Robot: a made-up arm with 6 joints.
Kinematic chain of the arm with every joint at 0, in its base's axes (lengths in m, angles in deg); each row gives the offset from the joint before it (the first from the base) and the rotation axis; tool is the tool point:
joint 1: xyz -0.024 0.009 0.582 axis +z
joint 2: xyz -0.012 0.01 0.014 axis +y
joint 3: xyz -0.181 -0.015 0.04 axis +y
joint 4: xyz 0.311 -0.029 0.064 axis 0.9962 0 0.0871
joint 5: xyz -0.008 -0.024 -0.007 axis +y
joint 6: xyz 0.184 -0.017 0.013 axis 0.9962 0 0.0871
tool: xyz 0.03 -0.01 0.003
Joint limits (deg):
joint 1: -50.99..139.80
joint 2: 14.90..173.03
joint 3: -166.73..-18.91
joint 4: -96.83..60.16
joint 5: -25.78..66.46
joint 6: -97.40..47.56
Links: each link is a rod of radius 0.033 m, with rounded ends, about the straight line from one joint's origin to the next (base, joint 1, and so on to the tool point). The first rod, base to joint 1, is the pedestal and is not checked.
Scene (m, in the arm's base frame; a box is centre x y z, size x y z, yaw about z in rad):
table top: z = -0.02
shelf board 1: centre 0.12 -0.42 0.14 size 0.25 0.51 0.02 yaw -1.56
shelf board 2: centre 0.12 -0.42 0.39 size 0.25 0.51 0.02 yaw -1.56
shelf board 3: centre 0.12 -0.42 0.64 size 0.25 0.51 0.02 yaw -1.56
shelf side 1: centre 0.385 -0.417 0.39 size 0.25 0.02 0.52 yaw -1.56
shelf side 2: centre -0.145 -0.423 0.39 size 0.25 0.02 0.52 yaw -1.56
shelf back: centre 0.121 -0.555 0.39 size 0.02 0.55 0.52 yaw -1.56
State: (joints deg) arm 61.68 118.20 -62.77 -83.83 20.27 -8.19
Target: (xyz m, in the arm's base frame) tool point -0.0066 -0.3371 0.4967
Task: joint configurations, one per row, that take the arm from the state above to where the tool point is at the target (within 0.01 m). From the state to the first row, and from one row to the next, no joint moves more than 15 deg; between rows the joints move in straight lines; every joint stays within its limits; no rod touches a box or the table.
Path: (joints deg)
1: 48.56 112.90 -58.01 -81.44 26.04 -7.56
2: 35.44 107.60 -53.25 -79.05 31.82 -6.93
3: 22.32 102.30 -48.49 -76.66 37.59 -6.30
4: 9.21 97.00 -43.72 -74.26 43.36 -5.67
5: -3.91 91.70 -38.96 -71.87 49.14 -5.04
6: -17.03 86.40 -34.20 -69.48 54.91 -4.41
7: -30.15 81.11 -29.44 -67.09 60.69 -3.78
8: -43.27 75.81 -24.68 -64.70 66.46 -3.15

